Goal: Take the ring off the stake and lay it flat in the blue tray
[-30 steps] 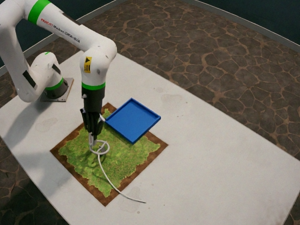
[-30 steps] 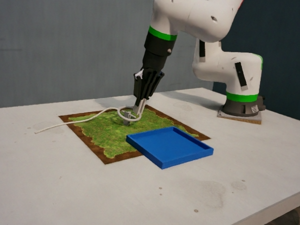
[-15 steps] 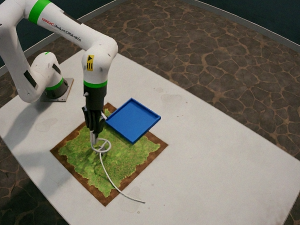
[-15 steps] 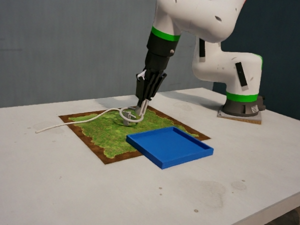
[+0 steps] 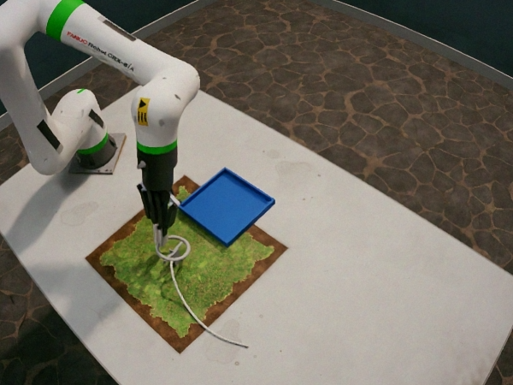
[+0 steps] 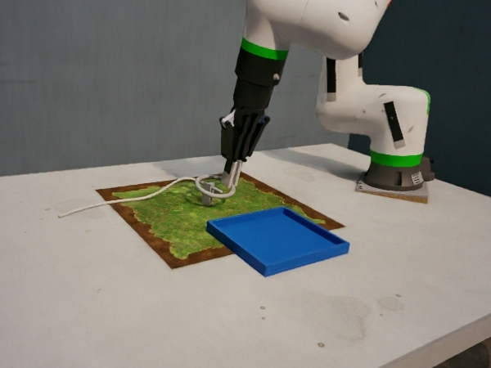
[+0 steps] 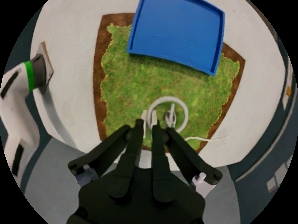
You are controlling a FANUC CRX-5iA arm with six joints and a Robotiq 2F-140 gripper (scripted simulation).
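Now: the blue tray 4 cm ahead of my hand, 21 cm to the left of it and 6 cm below it. The rest, counted from my hand: square green grass mat 5 cm ahead, 1 cm to the left, 8 cm below; grey stake 5 cm ahead, 1 cm to the right, 5 cm below.
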